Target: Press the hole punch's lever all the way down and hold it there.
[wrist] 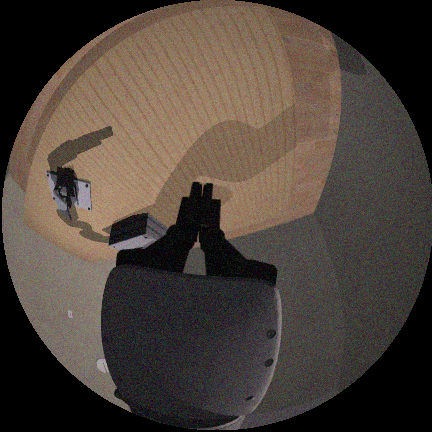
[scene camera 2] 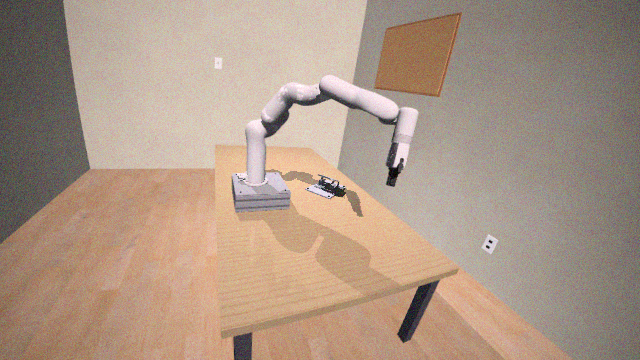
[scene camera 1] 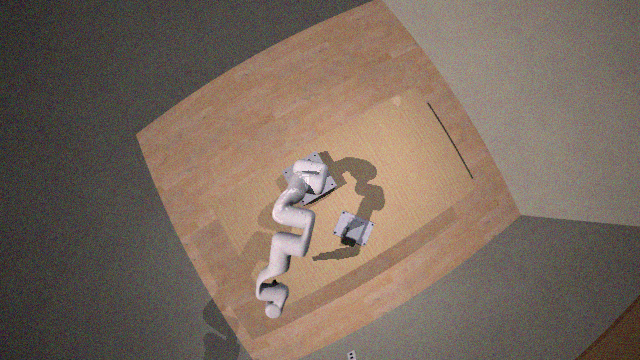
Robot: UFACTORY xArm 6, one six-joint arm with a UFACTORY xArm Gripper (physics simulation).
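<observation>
The hole punch stands on the table, a black mechanism on a pale plate with dark corner dots. Its black end faces away from the robot's base; the lever's exact angle is too small to tell. My gripper is shut with nothing between its fingers. It points down, high above table height, well apart from the punch, to its right in the second scene view. In the wrist view the punch lies far left of the fingertips. In the first scene view the arm hides the fingers.
The robot's base block stands on the wooden table, close to the punch. The arm's shadow crosses the table. A wall with a cork board and a socket is beyond the table's right side.
</observation>
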